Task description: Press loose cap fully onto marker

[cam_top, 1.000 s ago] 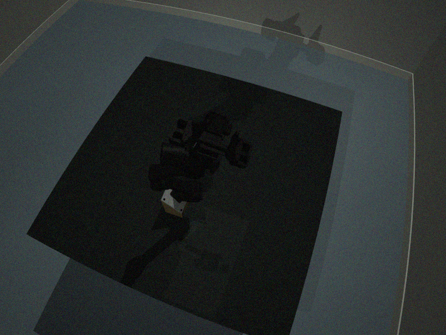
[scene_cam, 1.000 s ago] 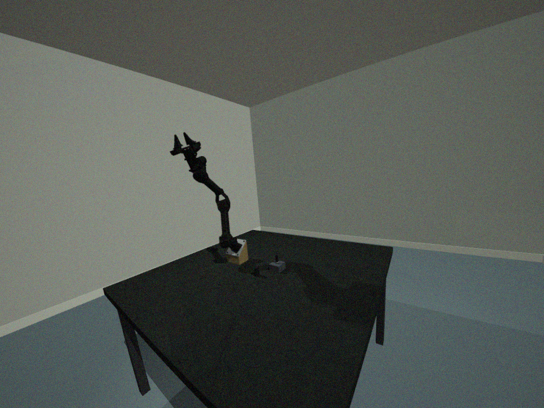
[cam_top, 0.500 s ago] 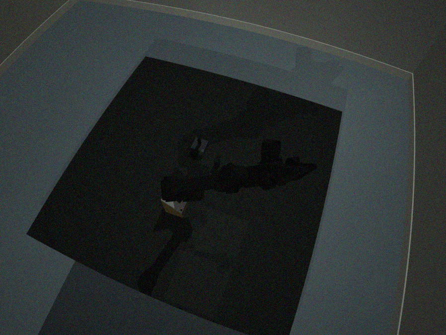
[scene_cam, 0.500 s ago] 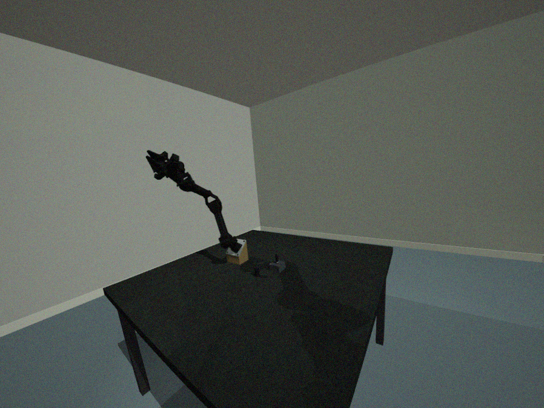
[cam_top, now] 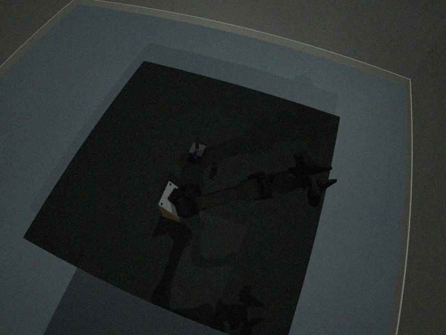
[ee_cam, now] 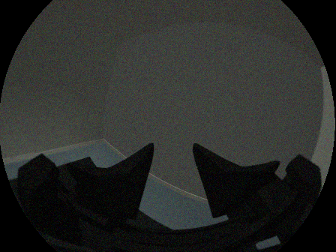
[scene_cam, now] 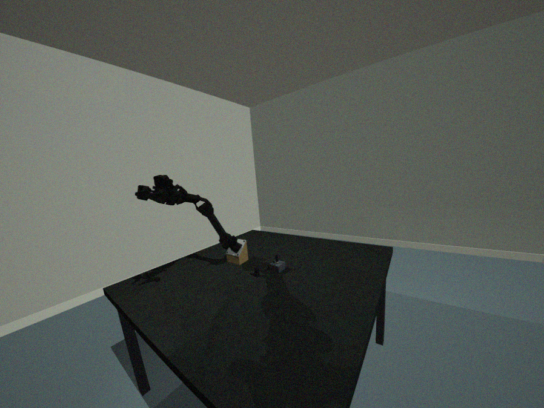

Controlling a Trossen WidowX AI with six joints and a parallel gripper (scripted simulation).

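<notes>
My gripper tip is now 49 cm above the dark marker cap, 47 cm to the right of it and 10 cm short of it.
</notes>
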